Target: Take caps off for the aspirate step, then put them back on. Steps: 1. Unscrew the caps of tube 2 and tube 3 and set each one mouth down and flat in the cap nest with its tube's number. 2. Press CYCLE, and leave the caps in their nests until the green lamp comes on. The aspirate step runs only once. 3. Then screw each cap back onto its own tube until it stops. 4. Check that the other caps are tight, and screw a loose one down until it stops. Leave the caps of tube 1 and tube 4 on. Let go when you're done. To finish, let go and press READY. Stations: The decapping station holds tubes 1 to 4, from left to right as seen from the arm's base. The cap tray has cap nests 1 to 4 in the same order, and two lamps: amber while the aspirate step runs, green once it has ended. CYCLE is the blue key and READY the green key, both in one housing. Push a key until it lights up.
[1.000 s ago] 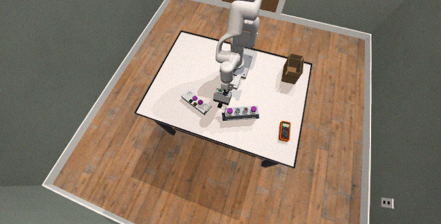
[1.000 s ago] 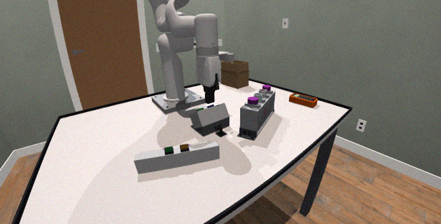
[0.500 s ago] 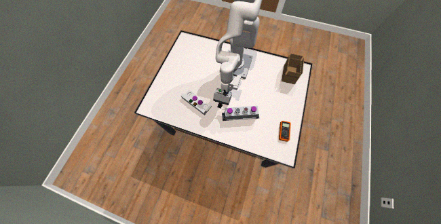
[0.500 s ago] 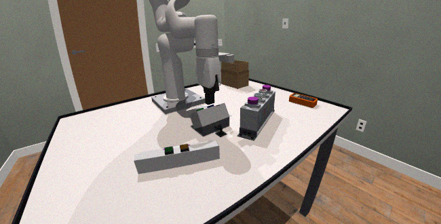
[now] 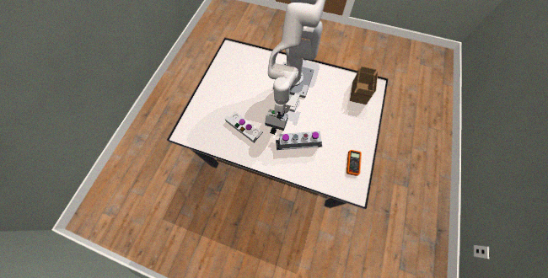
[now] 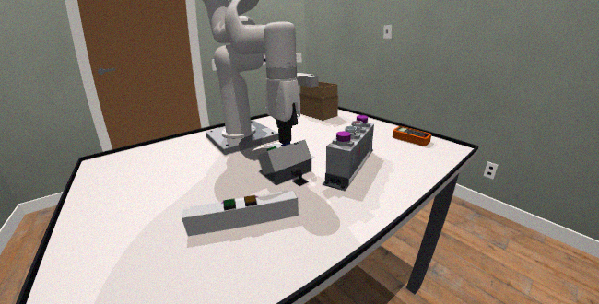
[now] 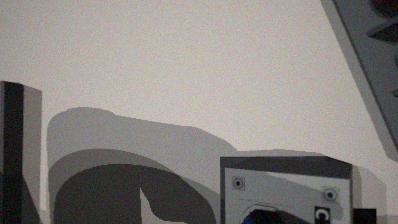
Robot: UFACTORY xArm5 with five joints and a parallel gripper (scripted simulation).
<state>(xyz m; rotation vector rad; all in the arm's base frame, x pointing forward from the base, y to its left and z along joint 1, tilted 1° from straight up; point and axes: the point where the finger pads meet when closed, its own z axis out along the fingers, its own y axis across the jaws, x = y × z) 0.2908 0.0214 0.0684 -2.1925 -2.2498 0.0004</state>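
Now: hand 30 mm above the blue key. The rest, counted from my hand: key housing (40 mm below, 20 mm to the right, 20 mm ahead); then green key (40 mm to the right, 30 mm below); then grey decapping station (140 mm to the left, 110 mm ahead, 90 mm below).
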